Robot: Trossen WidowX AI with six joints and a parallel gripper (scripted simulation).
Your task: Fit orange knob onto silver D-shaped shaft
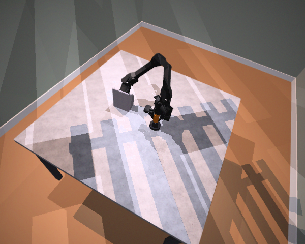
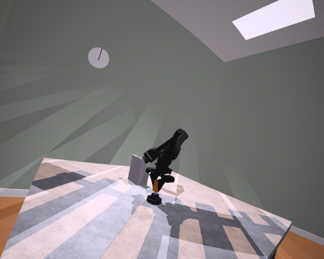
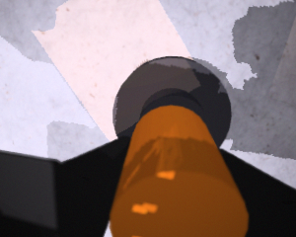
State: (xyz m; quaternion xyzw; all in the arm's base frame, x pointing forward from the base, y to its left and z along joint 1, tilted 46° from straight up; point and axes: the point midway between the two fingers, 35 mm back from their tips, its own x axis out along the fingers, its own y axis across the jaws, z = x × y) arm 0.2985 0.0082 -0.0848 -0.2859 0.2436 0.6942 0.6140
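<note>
The orange knob lies 3 cm above my gripper tip. From my gripper tip the other things lie so: round pedestal 4 cm below.
</note>
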